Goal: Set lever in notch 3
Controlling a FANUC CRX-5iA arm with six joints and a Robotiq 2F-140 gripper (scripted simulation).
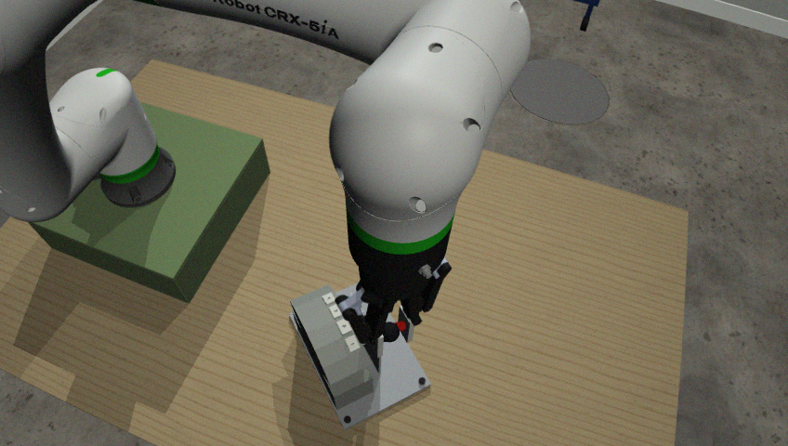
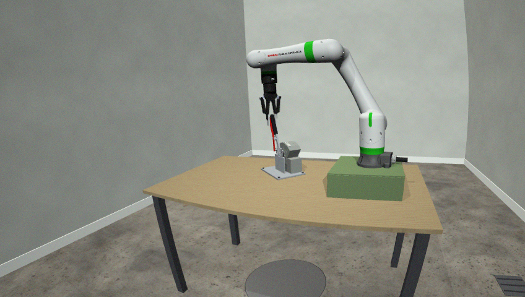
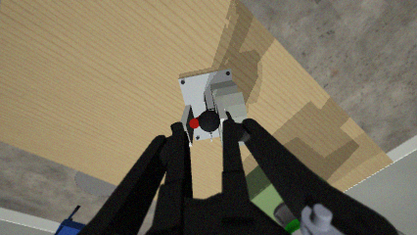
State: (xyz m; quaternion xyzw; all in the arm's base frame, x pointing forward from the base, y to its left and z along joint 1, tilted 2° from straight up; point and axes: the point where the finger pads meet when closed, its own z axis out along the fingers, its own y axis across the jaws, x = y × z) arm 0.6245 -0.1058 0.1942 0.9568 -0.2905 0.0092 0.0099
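My hand is 30 mm past the red bar, 40 mm to the right of it and 110 mm above it.
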